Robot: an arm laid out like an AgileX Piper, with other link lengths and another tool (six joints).
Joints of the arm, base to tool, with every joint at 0 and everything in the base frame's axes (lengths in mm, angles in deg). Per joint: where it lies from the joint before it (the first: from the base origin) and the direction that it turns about. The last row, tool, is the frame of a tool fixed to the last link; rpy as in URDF.
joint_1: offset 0 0 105.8 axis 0 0 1
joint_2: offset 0 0 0 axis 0 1 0
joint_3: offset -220.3 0 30.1 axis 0 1 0
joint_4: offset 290 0 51.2 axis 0.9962 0 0.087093
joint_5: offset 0 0 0 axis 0 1 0
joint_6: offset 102.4 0 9 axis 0.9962 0 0.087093
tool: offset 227.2 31 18.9 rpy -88.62 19.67 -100.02
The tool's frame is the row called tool.
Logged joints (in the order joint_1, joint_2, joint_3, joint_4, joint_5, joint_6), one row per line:
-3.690 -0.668 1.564 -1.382 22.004 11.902
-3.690 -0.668 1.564 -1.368 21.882 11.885
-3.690 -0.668 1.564 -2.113 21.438 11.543
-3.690 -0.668 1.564 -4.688 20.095 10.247
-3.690 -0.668 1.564 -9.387 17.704 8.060
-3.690 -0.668 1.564 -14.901 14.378 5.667
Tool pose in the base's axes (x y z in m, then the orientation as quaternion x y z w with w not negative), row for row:
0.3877 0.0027 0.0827 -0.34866 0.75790 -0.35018 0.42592
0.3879 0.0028 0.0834 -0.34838 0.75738 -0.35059 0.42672
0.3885 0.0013 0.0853 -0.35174 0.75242 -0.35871 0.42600
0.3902 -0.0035 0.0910 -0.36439 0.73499 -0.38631 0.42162
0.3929 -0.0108 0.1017 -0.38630 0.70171 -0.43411 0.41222
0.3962 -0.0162 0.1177 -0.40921 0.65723 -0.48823 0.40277
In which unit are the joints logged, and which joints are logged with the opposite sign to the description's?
The joints are logged in degrees. Opposite sign: none.
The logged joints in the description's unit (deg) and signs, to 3 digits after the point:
-3.690 -0.668 1.564 -1.382 22.004 11.902
-3.690 -0.668 1.564 -1.368 21.882 11.885
-3.690 -0.668 1.564 -2.113 21.438 11.543
-3.690 -0.668 1.564 -4.688 20.095 10.247
-3.690 -0.668 1.564 -9.387 17.704 8.060
-3.690 -0.668 1.564 -14.901 14.378 5.667

